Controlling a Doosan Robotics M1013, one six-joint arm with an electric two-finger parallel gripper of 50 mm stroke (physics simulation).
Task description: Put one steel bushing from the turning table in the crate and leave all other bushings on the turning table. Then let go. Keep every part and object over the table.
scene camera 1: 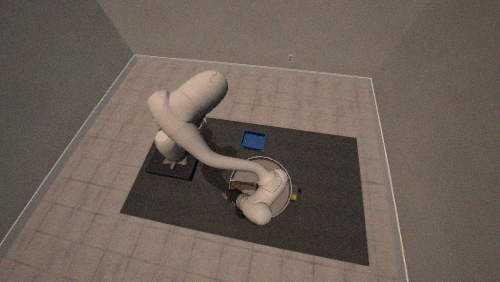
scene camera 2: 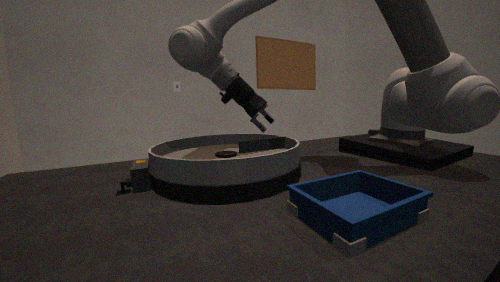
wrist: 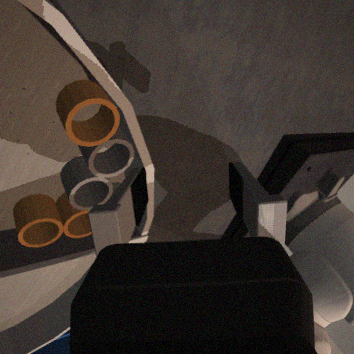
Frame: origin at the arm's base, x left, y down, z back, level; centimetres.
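Seen in the pictures: gripper, fingertip midpoint: (scene camera 1: 227, 193) (scene camera 2: 269, 126) (wrist: 187, 181); arm's base, origin of the base link: (scene camera 1: 178, 154) (scene camera 2: 400, 141) (wrist: 298, 207).
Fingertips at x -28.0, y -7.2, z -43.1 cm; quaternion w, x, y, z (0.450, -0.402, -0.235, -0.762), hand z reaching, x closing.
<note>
Offsets run from my fingertips to a thing's middle. "spot": to the spot under its first point.
The turning table (scene camera 1: 274, 164) (scene camera 2: 225, 172) (wrist: 142, 137) has a raised rim. In the wrist view, one steel bushing @(dx +0.7, dy +5.5, dz -3.2 cm) (wrist: 92, 162) stands near the rim, and another steel bushing @(dx +3.6, dy +5.5, dz -4.6 cm) (wrist: 72, 172) stands beside it. One copper-coloured bushing @(dx -2.2, dy +5.5, dz -4.4 cm) (wrist: 75, 97) stands above them in the picture, and two more @(dx +6.3, dy +5.5, dz -8.5 cm) (wrist: 37, 207) @(dx +6.7, dy +5.5, dz -5.3 cm) (wrist: 67, 205) stand at lower left, one partly hidden by the left finger. My gripper (scene camera 2: 267, 125) (wrist: 187, 181) is open and empty, tilted, above the table's rim; one finger appears over the rim, the other outside it. The blue crate @(dx +43.8, dy +9.5, dz -14.4 cm) (scene camera 1: 253, 142) (scene camera 2: 320, 220) looks empty.
A dark divider @(spot: dx +8.6, dy +4.9, dz -9.2 cm) (scene camera 2: 262, 145) (wrist: 30, 252) stands on the turning table, near a dark round hub @(dx +6.8, dy +6.3, dz -21.0 cm) (scene camera 2: 226, 154). A small box with a yellow top @(spot: dx +0.7, dy +6.2, dz -44.2 cm) (scene camera 1: 294, 197) (scene camera 2: 141, 172) is against its outside. The robot's base plate (scene camera 2: 400, 151) is at the right in scene camera 2.
</note>
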